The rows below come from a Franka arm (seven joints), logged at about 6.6 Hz.
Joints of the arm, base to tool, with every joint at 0 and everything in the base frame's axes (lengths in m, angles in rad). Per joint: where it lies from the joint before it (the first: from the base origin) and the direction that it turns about. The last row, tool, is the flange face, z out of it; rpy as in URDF.
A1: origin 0 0 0.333 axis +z
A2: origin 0 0 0 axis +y
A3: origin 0 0 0.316 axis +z
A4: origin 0.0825 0 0 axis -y
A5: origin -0.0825 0 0.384 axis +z
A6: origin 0 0 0 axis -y
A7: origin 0.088 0 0 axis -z
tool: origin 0 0 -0.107 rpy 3.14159 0 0
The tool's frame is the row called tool.
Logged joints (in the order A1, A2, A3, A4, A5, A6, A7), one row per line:
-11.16, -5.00, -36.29, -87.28, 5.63, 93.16, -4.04
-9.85, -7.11, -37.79, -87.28, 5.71, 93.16, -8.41
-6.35, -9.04, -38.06, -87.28, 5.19, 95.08, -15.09
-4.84, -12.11, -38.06, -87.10, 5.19, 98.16, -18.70
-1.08, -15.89, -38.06, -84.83, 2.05, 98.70, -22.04
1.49, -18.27, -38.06, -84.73, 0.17, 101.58, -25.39
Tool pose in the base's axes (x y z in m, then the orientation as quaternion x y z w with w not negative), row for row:
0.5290, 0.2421, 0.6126, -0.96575, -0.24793, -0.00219, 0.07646
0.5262, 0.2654, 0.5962, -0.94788, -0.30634, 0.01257, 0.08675
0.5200, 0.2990, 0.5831, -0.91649, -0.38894, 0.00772, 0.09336
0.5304, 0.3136, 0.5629, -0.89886, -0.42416, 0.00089, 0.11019
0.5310, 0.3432, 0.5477, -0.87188, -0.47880, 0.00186, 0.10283
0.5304, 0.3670, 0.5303, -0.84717, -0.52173, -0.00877, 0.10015
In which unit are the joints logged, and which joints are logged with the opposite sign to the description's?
The joints are logged in degrees. Opposite sign: A2, A3.
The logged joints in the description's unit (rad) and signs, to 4 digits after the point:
-0.1948, 0.0873, 0.6334, -1.5233, 0.0983, 1.6259, -0.0705
-0.1719, 0.1241, 0.6596, -1.5233, 0.0997, 1.6259, -0.1468
-0.1108, 0.1578, 0.6643, -1.5233, 0.0906, 1.6595, -0.2634
-0.0845, 0.2114, 0.6643, -1.5202, 0.0906, 1.7132, -0.3264
-0.0188, 0.2773, 0.6643, -1.4806, 0.0358, 1.7226, -0.3847
0.0260, 0.3189, 0.6643, -1.4788, 0.0030, 1.7729, -0.4431

